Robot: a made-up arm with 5 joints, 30 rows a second.
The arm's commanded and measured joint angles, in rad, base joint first. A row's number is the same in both.
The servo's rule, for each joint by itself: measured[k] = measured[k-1] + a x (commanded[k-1-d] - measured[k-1]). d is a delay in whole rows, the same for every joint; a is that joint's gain. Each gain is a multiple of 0.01, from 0.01 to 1. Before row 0 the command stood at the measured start. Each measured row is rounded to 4 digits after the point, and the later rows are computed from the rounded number. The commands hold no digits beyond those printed.
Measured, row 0:
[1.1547, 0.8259, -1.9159, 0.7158, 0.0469]
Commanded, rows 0 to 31:
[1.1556, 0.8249, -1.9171, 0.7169, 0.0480]
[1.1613, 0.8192, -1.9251, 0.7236, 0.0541]
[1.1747, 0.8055, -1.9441, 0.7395, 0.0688]
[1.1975, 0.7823, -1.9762, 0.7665, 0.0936]
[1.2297, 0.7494, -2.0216, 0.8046, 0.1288]
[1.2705, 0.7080, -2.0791, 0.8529, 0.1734]
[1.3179, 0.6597, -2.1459, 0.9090, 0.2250]
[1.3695, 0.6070, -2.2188, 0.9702, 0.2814]
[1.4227, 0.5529, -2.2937, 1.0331, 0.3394]
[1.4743, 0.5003, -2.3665, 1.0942, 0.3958]
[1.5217, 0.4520, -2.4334, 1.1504, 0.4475]
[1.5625, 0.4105, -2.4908, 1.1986, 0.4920]
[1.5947, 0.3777, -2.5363, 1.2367, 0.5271]
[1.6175, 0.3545, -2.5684, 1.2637, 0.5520]
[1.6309, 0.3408, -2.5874, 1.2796, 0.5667]
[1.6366, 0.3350, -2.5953, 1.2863, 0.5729]
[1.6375, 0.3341, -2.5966, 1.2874, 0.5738]
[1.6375, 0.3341, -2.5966, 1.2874, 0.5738]
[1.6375, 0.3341, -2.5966, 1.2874, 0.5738]
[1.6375, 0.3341, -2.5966, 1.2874, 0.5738]
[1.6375, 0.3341, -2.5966, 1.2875, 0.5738]
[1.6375, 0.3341, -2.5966, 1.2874, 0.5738]
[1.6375, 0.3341, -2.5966, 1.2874, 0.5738]
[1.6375, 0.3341, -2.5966, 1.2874, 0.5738]
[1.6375, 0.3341, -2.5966, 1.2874, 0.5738]
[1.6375, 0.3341, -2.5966, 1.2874, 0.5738]
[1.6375, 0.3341, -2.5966, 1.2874, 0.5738]
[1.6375, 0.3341, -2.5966, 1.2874, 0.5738]
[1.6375, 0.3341, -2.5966, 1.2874, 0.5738]
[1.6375, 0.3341, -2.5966, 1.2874, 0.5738]
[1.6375, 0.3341, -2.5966, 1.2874, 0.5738]
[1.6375, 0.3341, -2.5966, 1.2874, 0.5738]
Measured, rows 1 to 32:
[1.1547, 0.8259, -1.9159, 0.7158, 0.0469]
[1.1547, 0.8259, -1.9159, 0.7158, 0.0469]
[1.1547, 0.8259, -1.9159, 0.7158, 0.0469]
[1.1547, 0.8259, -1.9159, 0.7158, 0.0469]
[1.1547, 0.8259, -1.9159, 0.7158, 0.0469]
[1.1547, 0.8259, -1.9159, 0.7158, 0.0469]
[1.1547, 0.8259, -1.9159, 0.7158, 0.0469]
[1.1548, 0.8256, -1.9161, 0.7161, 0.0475]
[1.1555, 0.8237, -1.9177, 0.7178, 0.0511]
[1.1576, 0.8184, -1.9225, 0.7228, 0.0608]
[1.1620, 0.8079, -1.9322, 0.7329, 0.0788]
[1.1694, 0.7909, -1.9483, 0.7494, 0.1063]
[1.1805, 0.7669, -1.9718, 0.7732, 0.1432]
[1.1956, 0.7358, -2.0031, 0.8044, 0.1882]
[1.2147, 0.6984, -2.0419, 0.8425, 0.2395]
[1.2376, 0.6562, -2.0872, 0.8863, 0.2944]
[1.2636, 0.6110, -2.1375, 0.9341, 0.3502]
[1.2920, 0.5649, -2.1908, 0.9838, 0.4037]
[1.3218, 0.5201, -2.2448, 1.0332, 0.4523]
[1.3518, 0.4788, -2.2973, 1.0800, 0.4934]
[1.3810, 0.4428, -2.3461, 1.1223, 0.5256]
[1.4085, 0.4132, -2.3895, 1.1585, 0.5482]
[1.4336, 0.3905, -2.4265, 1.1879, 0.5618]
[1.4560, 0.3741, -2.4571, 1.2108, 0.5684]
[1.4760, 0.3625, -2.4822, 1.2284, 0.5714]
[1.4938, 0.3543, -2.5028, 1.2420, 0.5727]
[1.5096, 0.3484, -2.5197, 1.2524, 0.5733]
[1.5237, 0.3443, -2.5335, 1.2605, 0.5736]
[1.5362, 0.3413, -2.5449, 1.2667, 0.5737]
[1.5473, 0.3392, -2.5542, 1.2715, 0.5738]
[1.5572, 0.3377, -2.5618, 1.2752, 0.5738]
[1.5660, 0.3367, -2.5681, 1.2780, 0.5738]
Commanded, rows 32 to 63:
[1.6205, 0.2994, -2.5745, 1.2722, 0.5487]
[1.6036, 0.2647, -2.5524, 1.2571, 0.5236]
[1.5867, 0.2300, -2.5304, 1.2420, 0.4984]
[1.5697, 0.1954, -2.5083, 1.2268, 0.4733]
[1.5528, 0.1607, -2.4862, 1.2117, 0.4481]
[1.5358, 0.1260, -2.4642, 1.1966, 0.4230]
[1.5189, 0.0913, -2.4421, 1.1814, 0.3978]
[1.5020, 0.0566, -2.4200, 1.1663, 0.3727]
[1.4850, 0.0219, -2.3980, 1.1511, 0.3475]
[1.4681, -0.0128, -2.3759, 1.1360, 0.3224]
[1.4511, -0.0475, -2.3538, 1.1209, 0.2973]
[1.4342, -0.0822, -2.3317, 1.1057, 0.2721]
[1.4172, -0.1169, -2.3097, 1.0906, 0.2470]
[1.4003, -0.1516, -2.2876, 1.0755, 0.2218]
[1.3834, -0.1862, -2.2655, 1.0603, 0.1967]
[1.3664, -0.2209, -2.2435, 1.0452, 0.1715]
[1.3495, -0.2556, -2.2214, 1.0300, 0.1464]
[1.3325, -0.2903, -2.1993, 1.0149, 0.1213]
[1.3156, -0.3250, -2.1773, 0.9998, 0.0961]
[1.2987, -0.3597, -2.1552, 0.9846, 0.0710]
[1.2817, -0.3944, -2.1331, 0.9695, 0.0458]
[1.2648, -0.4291, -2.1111, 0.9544, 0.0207]
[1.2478, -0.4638, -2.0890, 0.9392, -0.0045]
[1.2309, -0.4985, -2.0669, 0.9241, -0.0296]
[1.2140, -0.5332, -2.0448, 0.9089, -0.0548]
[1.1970, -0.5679, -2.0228, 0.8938, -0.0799]
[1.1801, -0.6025, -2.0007, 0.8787, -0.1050]
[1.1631, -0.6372, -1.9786, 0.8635, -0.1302]
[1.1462, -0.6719, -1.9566, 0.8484, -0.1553]
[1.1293, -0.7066, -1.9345, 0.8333, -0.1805]
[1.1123, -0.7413, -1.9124, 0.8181, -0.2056]
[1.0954, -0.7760, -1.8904, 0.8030, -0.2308]
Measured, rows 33 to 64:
[1.5739, 0.3359, -2.5732, 1.2802, 0.5738]
[1.5809, 0.3354, -2.5774, 1.2819, 0.5738]
[1.5871, 0.3350, -2.5809, 1.2832, 0.5738]
[1.5926, 0.3347, -2.5837, 1.2842, 0.5738]
[1.5975, 0.3345, -2.5860, 1.2849, 0.5738]
[1.6019, 0.3344, -2.5879, 1.2855, 0.5738]
[1.6058, 0.3343, -2.5895, 1.2859, 0.5738]
[1.6074, 0.3242, -2.5868, 1.2827, 0.5600]
[1.6070, 0.3069, -2.5806, 1.2768, 0.5400]
[1.6048, 0.2846, -2.5716, 1.2688, 0.5171]
[1.6009, 0.2587, -2.5602, 1.2591, 0.4930]
[1.5956, 0.2303, -2.5469, 1.2482, 0.4683]
[1.5890, 0.2001, -2.5320, 1.2363, 0.4434]
[1.5813, 0.1685, -2.5158, 1.2237, 0.4183]
[1.5726, 0.1360, -2.4986, 1.2105, 0.3932]
[1.5630, 0.1029, -2.4805, 1.1968, 0.3681]
[1.5526, 0.0693, -2.4617, 1.1828, 0.3430]
[1.5414, 0.0354, -2.4423, 1.1686, 0.3179]
[1.5296, 0.0013, -2.4224, 1.1541, 0.2927]
[1.5172, -0.0330, -2.4021, 1.1395, 0.2676]
[1.5043, -0.0674, -2.3815, 1.1248, 0.2424]
[1.4910, -0.1019, -2.3606, 1.1100, 0.2173]
[1.4773, -0.1364, -2.3395, 1.0951, 0.1921]
[1.4632, -0.1710, -2.3182, 1.0801, 0.1670]
[1.4488, -0.2056, -2.2968, 1.0651, 0.1419]
[1.4341, -0.2402, -2.2753, 1.0501, 0.1167]
[1.4192, -0.2749, -2.2537, 1.0350, 0.0916]
[1.4041, -0.3096, -2.2320, 1.0199, 0.0664]
[1.3888, -0.3443, -2.2102, 1.0048, 0.0413]
[1.3733, -0.3790, -2.1884, 0.9897, 0.0161]
[1.3576, -0.4137, -2.1665, 0.9746, -0.0090]
[1.3418, -0.4484, -2.1446, 0.9595, -0.0342]

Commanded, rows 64 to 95:
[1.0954, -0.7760, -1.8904, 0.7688, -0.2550]
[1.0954, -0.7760, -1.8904, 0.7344, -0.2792]
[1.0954, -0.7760, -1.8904, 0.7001, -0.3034]
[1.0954, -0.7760, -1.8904, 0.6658, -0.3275]
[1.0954, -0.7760, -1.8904, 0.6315, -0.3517]
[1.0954, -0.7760, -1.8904, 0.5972, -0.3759]
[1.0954, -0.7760, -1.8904, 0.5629, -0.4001]
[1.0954, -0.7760, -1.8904, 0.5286, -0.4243]
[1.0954, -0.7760, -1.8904, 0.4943, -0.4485]
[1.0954, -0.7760, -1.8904, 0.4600, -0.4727]
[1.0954, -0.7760, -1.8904, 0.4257, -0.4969]
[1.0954, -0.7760, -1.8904, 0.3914, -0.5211]
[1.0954, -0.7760, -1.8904, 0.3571, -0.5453]
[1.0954, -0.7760, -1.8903, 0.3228, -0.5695]
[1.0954, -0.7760, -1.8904, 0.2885, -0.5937]
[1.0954, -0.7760, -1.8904, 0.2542, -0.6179]
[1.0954, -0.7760, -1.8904, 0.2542, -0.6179]
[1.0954, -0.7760, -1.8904, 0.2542, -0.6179]
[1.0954, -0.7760, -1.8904, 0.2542, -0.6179]
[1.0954, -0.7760, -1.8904, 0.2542, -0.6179]
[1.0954, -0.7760, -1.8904, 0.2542, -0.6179]
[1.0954, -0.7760, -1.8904, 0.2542, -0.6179]
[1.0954, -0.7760, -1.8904, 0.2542, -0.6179]
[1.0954, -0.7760, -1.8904, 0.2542, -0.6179]
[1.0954, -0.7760, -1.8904, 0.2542, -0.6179]
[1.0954, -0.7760, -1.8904, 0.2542, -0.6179]
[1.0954, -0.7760, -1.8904, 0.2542, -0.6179]
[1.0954, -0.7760, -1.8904, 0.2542, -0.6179]
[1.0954, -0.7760, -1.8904, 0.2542, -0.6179]
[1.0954, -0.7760, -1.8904, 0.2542, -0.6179]
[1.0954, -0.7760, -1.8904, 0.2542, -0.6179]
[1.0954, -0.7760, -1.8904, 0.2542, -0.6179]
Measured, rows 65 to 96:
[1.3259, -0.4831, -2.1227, 0.9444, -0.0593]
[1.3099, -0.5177, -2.1007, 0.9293, -0.0844]
[1.2938, -0.5524, -2.0787, 0.9142, -0.1096]
[1.2776, -0.5871, -2.0567, 0.8991, -0.1347]
[1.2613, -0.6218, -2.0347, 0.8840, -0.1599]
[1.2449, -0.6565, -2.0127, 0.8688, -0.1850]
[1.2285, -0.6912, -1.9907, 0.8537, -0.2102]
[1.2139, -0.7158, -1.9726, 0.8342, -0.2348]
[1.2009, -0.7333, -1.9578, 0.8112, -0.2592]
[1.1893, -0.7457, -1.9457, 0.7856, -0.2835]
[1.1790, -0.7545, -1.9357, 0.7580, -0.3077]
[1.1698, -0.7607, -1.9275, 0.7289, -0.3319]
[1.1616, -0.7651, -1.9208, 0.6986, -0.3561]
[1.1543, -0.7683, -1.9153, 0.6674, -0.3803]
[1.1478, -0.7705, -1.9108, 0.6355, -0.4045]
[1.1420, -0.7721, -1.9071, 0.6030, -0.4287]
[1.1369, -0.7732, -1.9041, 0.5701, -0.4529]
[1.1323, -0.7740, -1.9016, 0.5369, -0.4771]
[1.1282, -0.7746, -1.8996, 0.5034, -0.5013]
[1.1246, -0.7750, -1.8979, 0.4698, -0.5255]
[1.1214, -0.7753, -1.8965, 0.4360, -0.5497]
[1.1185, -0.7755, -1.8954, 0.4021, -0.5739]
[1.1160, -0.7756, -1.8945, 0.3681, -0.5981]
[1.1137, -0.7757, -1.8938, 0.3419, -0.6090]
[1.1117, -0.7758, -1.8932, 0.3217, -0.6139]
[1.1099, -0.7759, -1.8927, 0.3062, -0.6161]
[1.1083, -0.7759, -1.8923, 0.2942, -0.6171]
[1.1069, -0.7759, -1.8920, 0.2850, -0.6175]
[1.1056, -0.7759, -1.8917, 0.2779, -0.6177]
[1.1045, -0.7759, -1.8915, 0.2724, -0.6178]
[1.1035, -0.7759, -1.8913, 0.2682, -0.6179]
[1.1026, -0.7759, -1.8911, 0.2650, -0.6179]

